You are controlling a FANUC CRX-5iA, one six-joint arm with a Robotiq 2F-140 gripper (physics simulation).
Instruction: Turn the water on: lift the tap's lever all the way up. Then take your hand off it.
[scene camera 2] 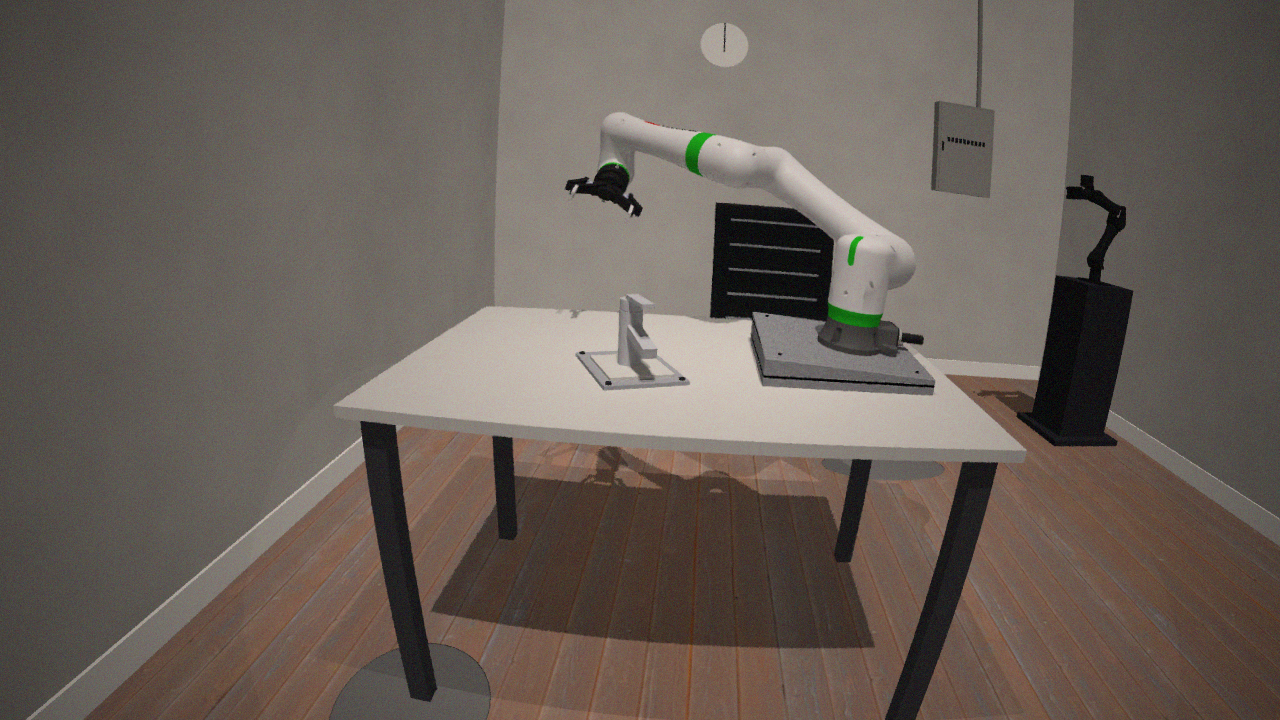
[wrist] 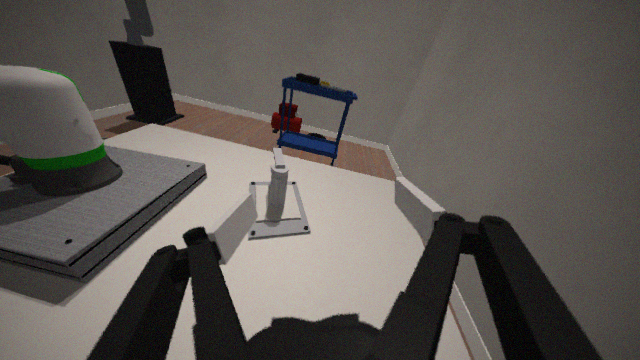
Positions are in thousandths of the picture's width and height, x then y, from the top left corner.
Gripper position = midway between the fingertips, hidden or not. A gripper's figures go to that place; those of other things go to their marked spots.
Labels:
My gripper (scene camera 2: 468, 288) is 160 cm from the lens. A flat base plate (scene camera 2: 457, 497) is 140 cm from the lens.

